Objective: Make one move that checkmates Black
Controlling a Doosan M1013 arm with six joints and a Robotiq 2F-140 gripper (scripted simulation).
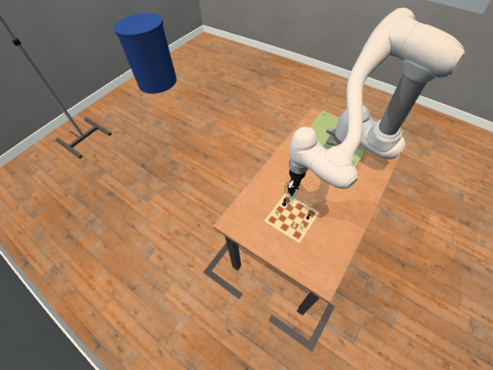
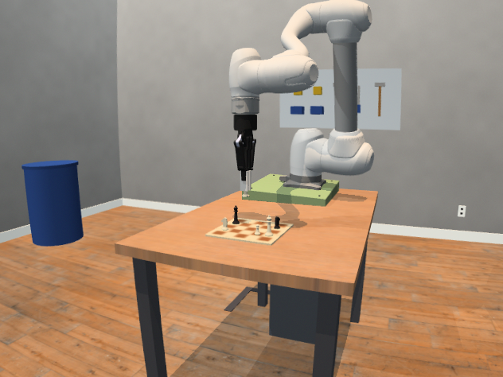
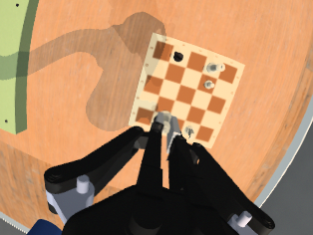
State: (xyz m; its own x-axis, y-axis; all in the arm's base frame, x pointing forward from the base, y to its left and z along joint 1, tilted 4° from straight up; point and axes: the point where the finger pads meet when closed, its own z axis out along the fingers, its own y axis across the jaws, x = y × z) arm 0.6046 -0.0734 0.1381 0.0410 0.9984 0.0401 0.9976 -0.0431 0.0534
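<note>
The black king lies 12 cm below my hand and 4 cm to the right of it. Also, from my hand: black pawn: 14 cm below, 11 cm to the left; chessboard: 15 cm below, 4 cm to the left, 4 cm ahead; white pawn: 14 cm below, 8 cm ahead, 7 cm to the left.
</note>
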